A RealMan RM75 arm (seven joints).
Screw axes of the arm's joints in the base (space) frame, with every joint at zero. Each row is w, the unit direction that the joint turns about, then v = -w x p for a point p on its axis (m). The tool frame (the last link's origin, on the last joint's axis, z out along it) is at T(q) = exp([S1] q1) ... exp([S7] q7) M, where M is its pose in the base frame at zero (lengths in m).
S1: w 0 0 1 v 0.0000 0.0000 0.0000
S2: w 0 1 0 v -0.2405 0.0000 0.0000
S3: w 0 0 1 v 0.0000 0.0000 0.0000
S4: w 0 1 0 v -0.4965 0.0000 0.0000
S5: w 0 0 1 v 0.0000 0.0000 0.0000
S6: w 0 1 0 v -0.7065 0.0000 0.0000
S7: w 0 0 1 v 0.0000 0.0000 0.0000
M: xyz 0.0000 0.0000 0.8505 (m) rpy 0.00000 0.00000 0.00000 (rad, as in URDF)
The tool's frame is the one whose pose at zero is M.
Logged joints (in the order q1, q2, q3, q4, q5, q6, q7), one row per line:
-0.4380 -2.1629 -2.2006 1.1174 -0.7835 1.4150 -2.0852
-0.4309 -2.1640 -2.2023 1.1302 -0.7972 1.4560 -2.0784
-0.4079 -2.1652 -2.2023 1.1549 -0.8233 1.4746 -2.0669
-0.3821 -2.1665 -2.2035 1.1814 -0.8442 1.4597 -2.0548
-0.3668 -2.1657 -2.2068 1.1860 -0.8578 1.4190 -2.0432
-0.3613 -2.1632 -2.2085 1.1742 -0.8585 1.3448 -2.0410
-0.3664 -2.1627 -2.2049 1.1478 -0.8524 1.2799 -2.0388
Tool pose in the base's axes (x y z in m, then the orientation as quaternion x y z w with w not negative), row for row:
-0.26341 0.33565 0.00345 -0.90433 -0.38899 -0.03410 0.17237
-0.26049 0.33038 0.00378 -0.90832 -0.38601 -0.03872 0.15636
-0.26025 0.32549 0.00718 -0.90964 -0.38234 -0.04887 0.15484
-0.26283 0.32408 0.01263 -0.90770 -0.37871 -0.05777 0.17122
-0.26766 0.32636 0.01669 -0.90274 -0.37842 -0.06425 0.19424
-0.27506 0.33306 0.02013 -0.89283 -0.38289 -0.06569 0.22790
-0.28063 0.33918 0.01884 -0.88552 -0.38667 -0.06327 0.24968
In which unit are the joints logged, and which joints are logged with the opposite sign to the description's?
The joints are logged in radians. Opposite sign: q4.
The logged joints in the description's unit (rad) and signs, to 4 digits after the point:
-0.4380 -2.1629 -2.2006 -1.1174 -0.7835 1.4150 -2.0852
-0.4309 -2.1640 -2.2023 -1.1302 -0.7972 1.4560 -2.0784
-0.4079 -2.1652 -2.2023 -1.1549 -0.8233 1.4746 -2.0669
-0.3821 -2.1665 -2.2035 -1.1814 -0.8442 1.4597 -2.0548
-0.3668 -2.1657 -2.2068 -1.1860 -0.8578 1.4190 -2.0432
-0.3613 -2.1632 -2.2085 -1.1742 -0.8585 1.3448 -2.0410
-0.3664 -2.1627 -2.2049 -1.1478 -0.8524 1.2799 -2.0388

